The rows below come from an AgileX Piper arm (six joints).
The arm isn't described. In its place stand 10 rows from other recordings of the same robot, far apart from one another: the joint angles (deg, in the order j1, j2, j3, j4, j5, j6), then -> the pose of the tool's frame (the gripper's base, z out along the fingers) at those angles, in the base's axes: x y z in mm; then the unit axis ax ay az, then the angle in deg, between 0 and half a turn.
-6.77, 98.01, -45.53, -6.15, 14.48, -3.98 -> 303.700 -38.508 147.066 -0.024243 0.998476 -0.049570 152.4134
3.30, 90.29, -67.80, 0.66, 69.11, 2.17 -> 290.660 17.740 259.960 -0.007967 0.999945 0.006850 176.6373
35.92, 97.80, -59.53, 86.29, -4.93, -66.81 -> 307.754 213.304 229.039 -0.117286 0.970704 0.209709 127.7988
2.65, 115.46, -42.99, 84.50, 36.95, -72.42 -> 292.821 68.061 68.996 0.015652 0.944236 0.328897 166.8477
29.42, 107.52, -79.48, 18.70, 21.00, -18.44 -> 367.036 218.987 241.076 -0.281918 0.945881 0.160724 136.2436
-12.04, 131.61, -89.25, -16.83, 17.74, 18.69 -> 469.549 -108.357 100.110 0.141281 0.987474 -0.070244 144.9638
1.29, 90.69, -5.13, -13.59, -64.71, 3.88 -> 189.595 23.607 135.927 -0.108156 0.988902 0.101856 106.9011
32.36, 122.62, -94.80, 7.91, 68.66, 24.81 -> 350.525 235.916 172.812 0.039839 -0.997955 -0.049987 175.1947
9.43, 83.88, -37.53, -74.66, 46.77, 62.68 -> 253.385 -22.733 204.393 -0.008821 0.929319 -0.369173 148.1309
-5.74, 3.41, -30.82, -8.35, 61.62, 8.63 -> -1.875 -11.497 287.591 0.127712 0.989367 -0.069587 119.1695
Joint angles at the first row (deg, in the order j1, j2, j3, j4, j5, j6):
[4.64, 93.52, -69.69, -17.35, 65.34, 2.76]
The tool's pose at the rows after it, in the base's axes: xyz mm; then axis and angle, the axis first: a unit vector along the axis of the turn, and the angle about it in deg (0 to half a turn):
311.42 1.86 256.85 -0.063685 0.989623 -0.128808 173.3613
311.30 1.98 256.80 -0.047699 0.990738 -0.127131 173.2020
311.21 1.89 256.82 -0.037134 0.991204 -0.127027 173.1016
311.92 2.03 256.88 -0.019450 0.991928 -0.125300 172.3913
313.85 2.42 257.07 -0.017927 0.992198 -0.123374 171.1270
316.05 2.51 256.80 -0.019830 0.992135 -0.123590 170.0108
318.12 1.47 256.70 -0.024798 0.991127 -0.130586 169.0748
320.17 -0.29 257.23 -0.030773 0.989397 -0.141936 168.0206
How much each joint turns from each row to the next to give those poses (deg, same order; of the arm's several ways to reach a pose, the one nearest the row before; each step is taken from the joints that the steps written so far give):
[0.00, -0.05, -0.38, 1.03, 0.59, 0.47]
[0.00, 0.00, 0.00, 0.11, 0.06, 1.80]
[0.00, 0.00, 0.00, -0.06, 0.07, 1.24]
[0.00, 0.00, 0.00, 0.00, -0.46, 2.10]
[0.00, 0.00, 0.00, 0.00, -1.25, 0.35]
[0.00, 0.11, 0.00, -0.24, -1.22, 0.05]
[0.00, 0.13, 0.00, -1.05, -0.99, 0.00]
[0.00, 0.07, 0.00, -1.62, -0.97, 0.13]

